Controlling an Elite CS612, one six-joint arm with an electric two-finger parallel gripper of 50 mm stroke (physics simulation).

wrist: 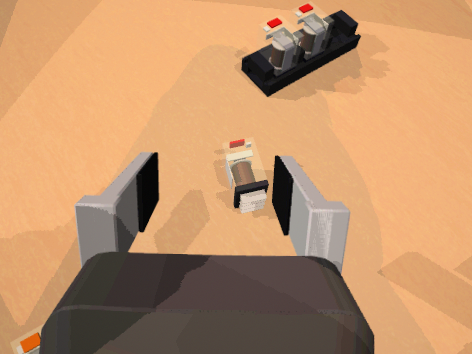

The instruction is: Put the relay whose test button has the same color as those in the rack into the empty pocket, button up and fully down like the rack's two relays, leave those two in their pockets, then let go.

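Places are measured from the arm's base along level axes (x ahead, y left, z up), in centimetres.
Where they show: gripper, fingertip midpoint: point(216, 178).
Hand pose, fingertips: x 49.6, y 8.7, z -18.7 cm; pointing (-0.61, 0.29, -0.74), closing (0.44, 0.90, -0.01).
After its pixels a point has its place.
A loose relay with a red test button point(243, 173) @(z -25.0, x 47.2, y 11.6 cm) lies on its side on the table, its button end toward the rack and its black base and pale pins toward my gripper body. My gripper point(216, 178) @(z -18.7, x 49.6, y 8.7 cm) is open, with nothing between its fingers. The relay shows beyond the fingertips, nearer the right finger in the view. The black rack point(310, 71) @(z -27.6, x 39.8, y 21.7 cm) is at the upper right. It holds two upright relays, a left one point(282, 51) @(z -23.6, x 40.1, y 18.2 cm) and a right one point(312, 37) @(z -23.9, x 39.4, y 21.2 cm), both with red buttons on top. A gap in the rack shows between the right relay and the far right end block; its inside is partly hidden.
Part of another relay with an orange button point(31, 342) @(z -23.4, x 52.0, y -2.6 cm) shows at the bottom left corner, partly hidden by my gripper body. The tan table top point(90, 100) @(z -27.8, x 35.1, y 4.1 cm) lies under everything, with several shadows across it.
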